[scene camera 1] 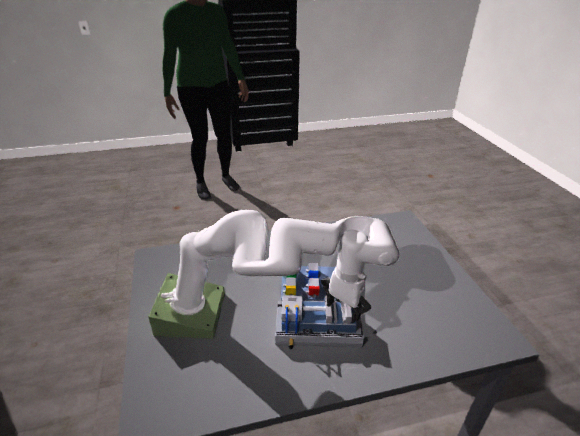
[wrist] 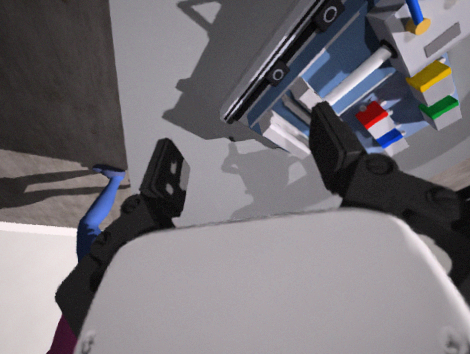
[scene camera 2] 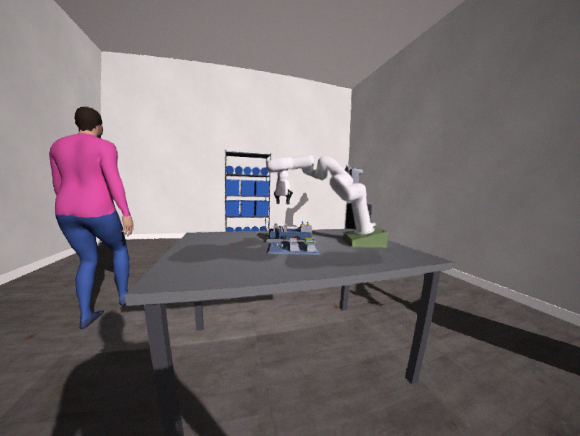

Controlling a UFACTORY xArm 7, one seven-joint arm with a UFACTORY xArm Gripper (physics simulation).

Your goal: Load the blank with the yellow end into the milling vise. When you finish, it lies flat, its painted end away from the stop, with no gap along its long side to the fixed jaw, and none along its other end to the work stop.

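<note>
The blank with the yellow end [scene camera 1: 290, 288] [wrist: 432, 80] sits on the blue plate [scene camera 2: 280, 248], close beside the vise. The milling vise [scene camera 1: 320, 339] [scene camera 2: 296, 233] shows partly in the wrist view, with pale jaws [wrist: 285, 132] and a white rod [wrist: 360, 75]. I cannot tell which jaw is fixed, and I cannot make out the work stop. My gripper [scene camera 1: 346, 306] [scene camera 2: 283, 201] [wrist: 241, 139] is open and empty. It hangs well above the table, over the jaw end of the vise, away from the yellow-ended blank. In scene camera 1 it hides part of the vise and plate.
Blanks with red [scene camera 1: 314, 290] [wrist: 372, 115], blue [scene camera 1: 313, 273] [wrist: 391, 138] and green [scene camera 1: 291, 275] [wrist: 440, 107] ends are on the same plate. A grey block with blue levers [scene camera 1: 292, 302] [wrist: 412, 52] rises at one vise end. Two people stand beyond the table.
</note>
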